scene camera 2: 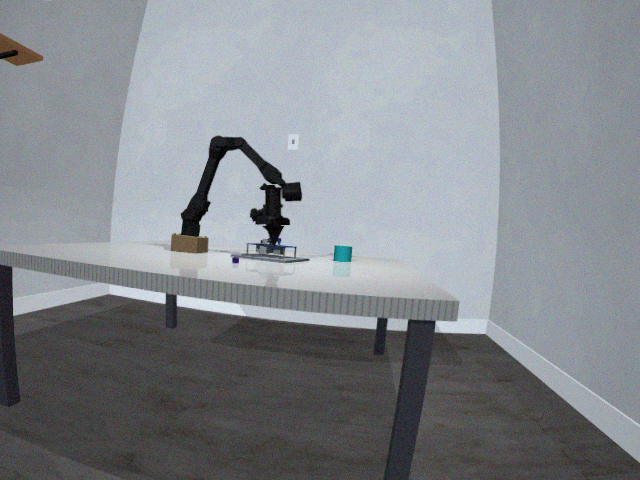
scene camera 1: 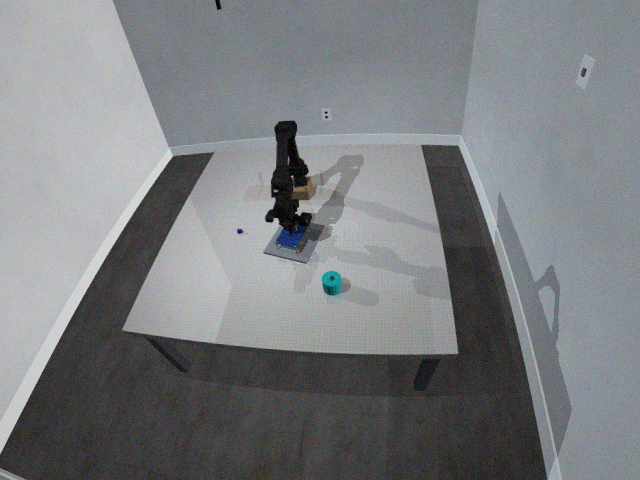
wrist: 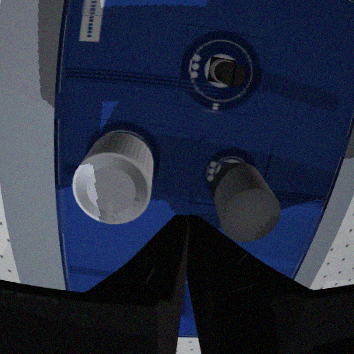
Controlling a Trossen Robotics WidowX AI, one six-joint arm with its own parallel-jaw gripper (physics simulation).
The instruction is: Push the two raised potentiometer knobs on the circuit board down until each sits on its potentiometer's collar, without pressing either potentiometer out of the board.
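Seen in the pictures: gripper, fingertip midpoint: [scene camera 2: 273, 245] [scene camera 1: 291, 233] [wrist: 185, 226]; arm's base, link origin: [scene camera 2: 189, 235] [scene camera 1: 300, 182].
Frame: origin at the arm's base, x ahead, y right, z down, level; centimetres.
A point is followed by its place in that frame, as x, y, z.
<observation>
The blue circuit board [scene camera 1: 287, 239] {36.9, 7.2, 1.0} [wrist: 300, 125] {31.2, 0.8, 1.2} stands on thin legs above a grey plate [scene camera 1: 313, 240] {35.4, -3.3, 5.3} [wrist: 20, 150] {29.6, 12.6, 5.3}. In the wrist view, a wide light grey knob [wrist: 114, 182] {30.3, 6.4, -1.0} stands at the left, its base hidden by its own body. A narrower dark grey knob [wrist: 247, 206] {31.8, 3.5, -1.4} stands at the right, with a dark part and a pale ring showing below it. A round fitting with a short dark post [wrist: 221, 70] {28.6, 3.2, -0.3} is farther up. My gripper [scene camera 1: 291, 231] {33.5, 5.5, 1.1} [scene camera 2: 273, 242] {33.5, 5.5, 1.1} [wrist: 185, 226] {33.5, 5.5, 1.1} is shut and empty, pointing down close over the board; in the wrist view its tips lie between and below the knobs.
A teal cylinder [scene camera 1: 331, 283] {62.9, -8.5, 0.1} [scene camera 2: 342, 253] {60.0, -5.3, 2.9} stands beyond the plate, on the side away from the arm's base. A small purple object [scene camera 1: 239, 230] {23.4, 30.1, 4.7} [scene camera 2: 235, 259] {23.3, 31.3, 5.1} lies to one side. The arm's base is at a wooden block [scene camera 1: 303, 190] {6.3, -1.1, 0.5} [scene camera 2: 189, 243] {2.1, 7.1, 2.7} on the table [scene camera 1: 170, 304] {60.1, 58.4, 6.1} [scene camera 2: 361, 289] {54.1, 68.9, 6.1}.
</observation>
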